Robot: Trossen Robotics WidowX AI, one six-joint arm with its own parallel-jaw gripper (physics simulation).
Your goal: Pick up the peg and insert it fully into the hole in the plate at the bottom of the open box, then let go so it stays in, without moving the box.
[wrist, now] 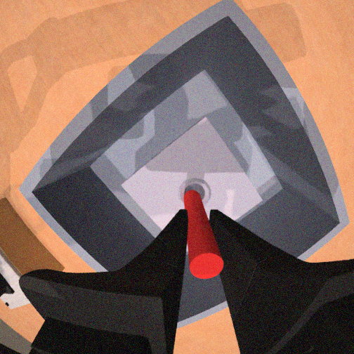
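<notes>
A red peg [201, 232] stands lengthwise between the two black fingers of my gripper [197, 215], which is shut on it. The peg's near end faces the camera and its far end points down toward the plate. The open grey box [314, 122] lies below, its walls around the peg's far end in the view. The pale plate [145, 187] lies at the box bottom. The round hole [198, 189] shows near the plate's middle; the peg's far tip overlaps its lower left part. Whether the tip touches the hole or hangs above it cannot be told. My fingers hide the box's near parts.
A brown block [30, 245] with a white face lies at the left edge, beside the box's left corner. The orange table top [45, 100] surrounds the box, with shadows of the arm across its upper part. The box walls rise on all sides of the plate.
</notes>
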